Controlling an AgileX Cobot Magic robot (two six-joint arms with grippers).
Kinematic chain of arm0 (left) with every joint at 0, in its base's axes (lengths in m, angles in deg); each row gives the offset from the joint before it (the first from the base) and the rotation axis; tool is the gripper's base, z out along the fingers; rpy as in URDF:
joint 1: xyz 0 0 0.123 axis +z
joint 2: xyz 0 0 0 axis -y
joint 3: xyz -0.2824 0 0.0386 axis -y
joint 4: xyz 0.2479 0 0.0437 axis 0.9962 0 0.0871
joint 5: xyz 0 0 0 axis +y
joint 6: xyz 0.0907 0 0.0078 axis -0.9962 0 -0.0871
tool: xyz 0 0 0 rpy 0 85 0
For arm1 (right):
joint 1: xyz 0 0 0.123 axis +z
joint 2: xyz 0 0 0 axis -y
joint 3: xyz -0.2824 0 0.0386 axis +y
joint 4: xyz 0.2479 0 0.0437 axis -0.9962 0 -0.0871
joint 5: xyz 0 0 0 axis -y
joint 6: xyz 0.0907 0 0.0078 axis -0.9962 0 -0.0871
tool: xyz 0 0 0 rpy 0 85 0
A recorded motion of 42 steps. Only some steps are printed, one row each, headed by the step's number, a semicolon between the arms.
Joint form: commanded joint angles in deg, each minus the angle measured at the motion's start. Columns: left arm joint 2, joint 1, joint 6, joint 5, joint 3, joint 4; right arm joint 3, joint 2, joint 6, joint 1, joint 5, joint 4.
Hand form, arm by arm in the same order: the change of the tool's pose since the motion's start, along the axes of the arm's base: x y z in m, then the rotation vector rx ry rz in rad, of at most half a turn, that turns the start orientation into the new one. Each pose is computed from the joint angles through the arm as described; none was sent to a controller.
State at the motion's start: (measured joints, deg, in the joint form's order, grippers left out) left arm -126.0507 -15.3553 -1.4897 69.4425 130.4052 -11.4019; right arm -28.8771 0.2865 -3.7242 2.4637 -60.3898 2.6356
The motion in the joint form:
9: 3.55 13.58 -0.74 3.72 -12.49 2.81; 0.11 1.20 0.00 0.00 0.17 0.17
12: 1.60 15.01 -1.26 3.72 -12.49 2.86; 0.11 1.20 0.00 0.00 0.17 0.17
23: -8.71 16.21 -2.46 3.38 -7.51 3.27; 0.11 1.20 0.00 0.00 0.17 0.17
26: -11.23 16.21 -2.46 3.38 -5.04 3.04; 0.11 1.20 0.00 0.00 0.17 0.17
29: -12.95 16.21 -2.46 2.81 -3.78 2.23; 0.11 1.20 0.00 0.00 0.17 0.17
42: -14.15 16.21 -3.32 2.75 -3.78 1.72; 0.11 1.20 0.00 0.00 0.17 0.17
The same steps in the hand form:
9: -0.0033 0.1177 -0.0355 0.0871 0.2076 0.2173; -0.0029 -0.0004 -0.0004 -0.0016 -0.0221 -0.0016
12: 0.0022 0.1293 -0.0513 0.0930 0.2405 0.2326; -0.0029 -0.0004 -0.0004 -0.0016 -0.0221 -0.0016
23: 0.0298 0.1401 -0.1143 0.1142 0.3231 0.2314; -0.0029 -0.0004 -0.0004 -0.0016 -0.0221 -0.0016
26: 0.0371 0.1399 -0.1246 0.1102 0.3243 0.2312; -0.0029 -0.0004 -0.0004 -0.0016 -0.0221 -0.0016
29: 0.0421 0.1388 -0.1335 0.0959 0.3241 0.2323; -0.0029 -0.0004 -0.0004 -0.0016 -0.0221 -0.0016
42: 0.0433 0.1380 -0.1439 0.0937 0.3415 0.2174; -0.0029 -0.0004 -0.0004 -0.0016 -0.0221 -0.0016

